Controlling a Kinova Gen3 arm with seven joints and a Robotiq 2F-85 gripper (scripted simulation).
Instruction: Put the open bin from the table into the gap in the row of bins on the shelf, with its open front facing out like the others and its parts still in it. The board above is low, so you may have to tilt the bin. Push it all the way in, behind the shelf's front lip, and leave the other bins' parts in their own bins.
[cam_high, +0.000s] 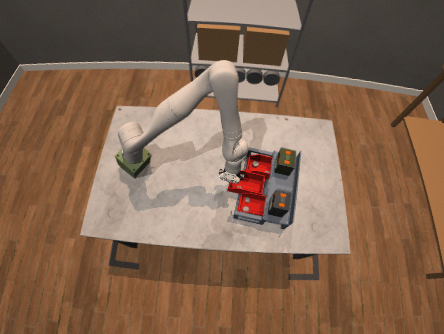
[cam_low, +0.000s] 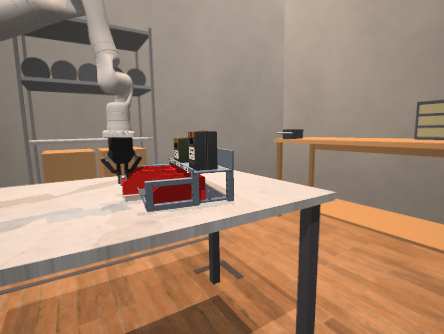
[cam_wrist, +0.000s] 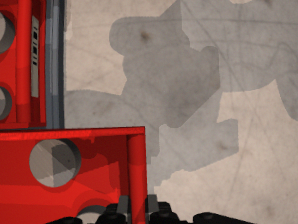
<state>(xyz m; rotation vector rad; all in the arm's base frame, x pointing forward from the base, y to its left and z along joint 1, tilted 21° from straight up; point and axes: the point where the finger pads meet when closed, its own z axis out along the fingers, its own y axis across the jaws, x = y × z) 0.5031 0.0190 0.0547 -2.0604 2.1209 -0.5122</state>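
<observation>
Right now my hand is 5 cm short of the grey round part, 3 cm to the left of it and 3 cm above it. From my hand the other things lie so: black tool case 24 cm ahead, 12 cm to the right, 10 cm above; then grey shelf 18 cm ahead.
</observation>
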